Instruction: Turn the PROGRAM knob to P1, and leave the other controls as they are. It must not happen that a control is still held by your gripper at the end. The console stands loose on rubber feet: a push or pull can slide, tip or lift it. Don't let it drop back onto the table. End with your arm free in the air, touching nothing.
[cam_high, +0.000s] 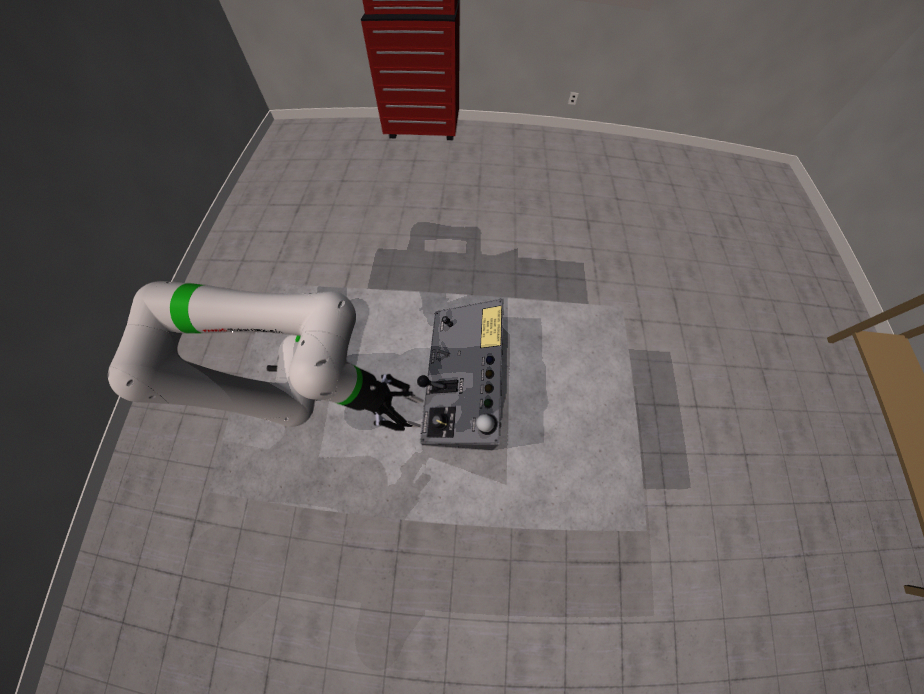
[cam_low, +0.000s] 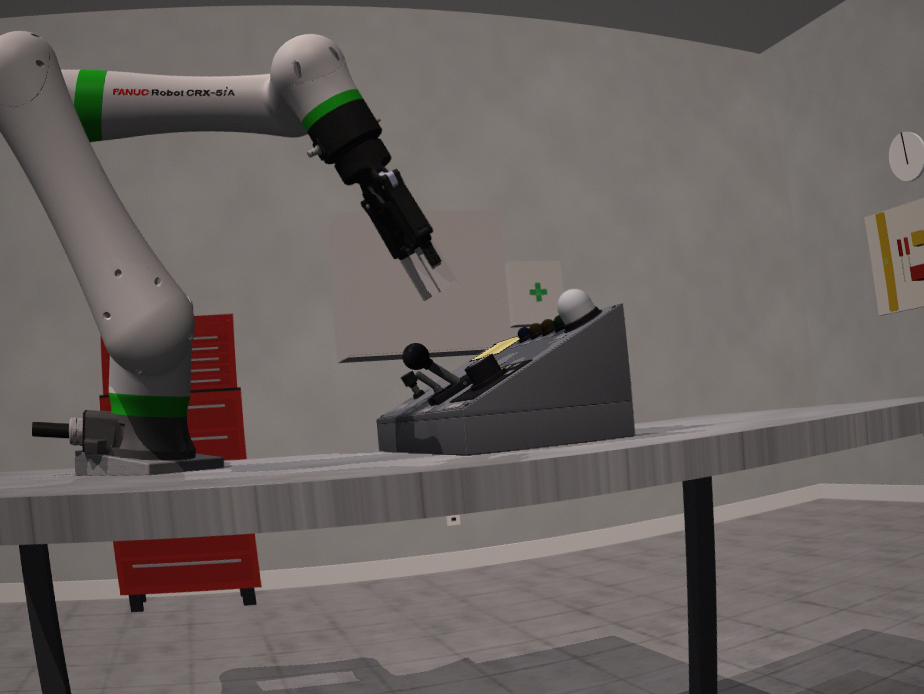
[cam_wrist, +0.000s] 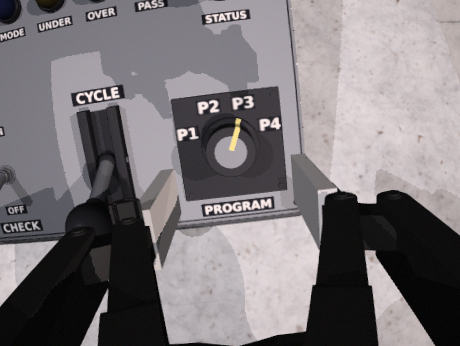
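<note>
The cycle lever lies 50 mm ahead of my hand, 120 mm to the left of it and 120 mm below it. Round my hand: grey sloped console: 110 mm ahead, 170 mm to the left, 160 mm below; then check toggle: 80 mm ahead, 240 mm to the left, 140 mm below; then mode knob: 90 mm ahead, 360 mm to the left, 130 mm below.
</note>
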